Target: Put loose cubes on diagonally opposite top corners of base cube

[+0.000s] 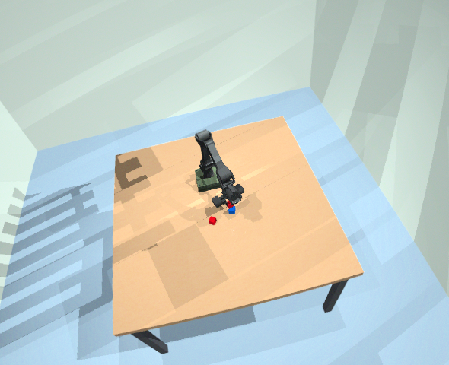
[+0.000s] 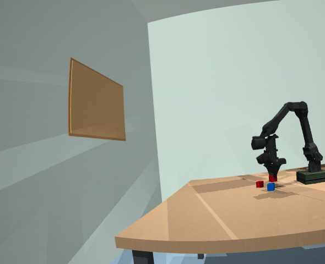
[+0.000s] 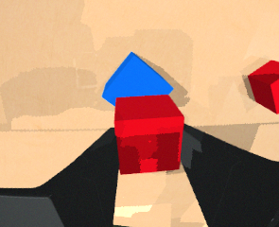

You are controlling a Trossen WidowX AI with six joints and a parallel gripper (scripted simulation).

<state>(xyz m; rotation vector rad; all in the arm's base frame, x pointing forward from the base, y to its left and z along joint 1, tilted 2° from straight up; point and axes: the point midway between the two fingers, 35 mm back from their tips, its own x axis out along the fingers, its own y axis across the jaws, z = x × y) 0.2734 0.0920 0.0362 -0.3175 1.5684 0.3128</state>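
The blue cube lies 10 mm ahead of my gripper tip, 10 mm to the left of it and 40 mm below it.
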